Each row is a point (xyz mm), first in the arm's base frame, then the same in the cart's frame.
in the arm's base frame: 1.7 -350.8 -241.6
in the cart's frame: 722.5 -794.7 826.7
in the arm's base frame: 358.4 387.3 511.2
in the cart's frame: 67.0 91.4 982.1
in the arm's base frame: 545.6 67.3 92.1
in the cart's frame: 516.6 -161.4 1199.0
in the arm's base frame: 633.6 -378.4 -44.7
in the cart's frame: 668.8 -542.6 1437.0
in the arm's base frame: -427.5 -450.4 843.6
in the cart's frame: -430.6 -959.8 703.8
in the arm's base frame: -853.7 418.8 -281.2
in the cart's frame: 574.5 -450.2 -261.9
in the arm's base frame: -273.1 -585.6 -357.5
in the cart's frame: 775.0 -1131.1 658.9
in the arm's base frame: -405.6 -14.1 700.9
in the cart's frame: -286.0 -568.1 511.7
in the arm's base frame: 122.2 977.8 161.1
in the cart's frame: 357.5 498.0 455.4
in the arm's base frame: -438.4 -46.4 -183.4
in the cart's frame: 569.6 -693.2 320.7
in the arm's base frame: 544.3 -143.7 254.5
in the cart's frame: 357.6 -338.3 1318.7
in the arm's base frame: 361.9 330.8 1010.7
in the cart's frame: -419.6 88.0 1108.0
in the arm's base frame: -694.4 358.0 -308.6
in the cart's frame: 636.1 -442.7 -100.7
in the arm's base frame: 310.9 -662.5 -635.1
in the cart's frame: 1173.8 -987.6 1153.3
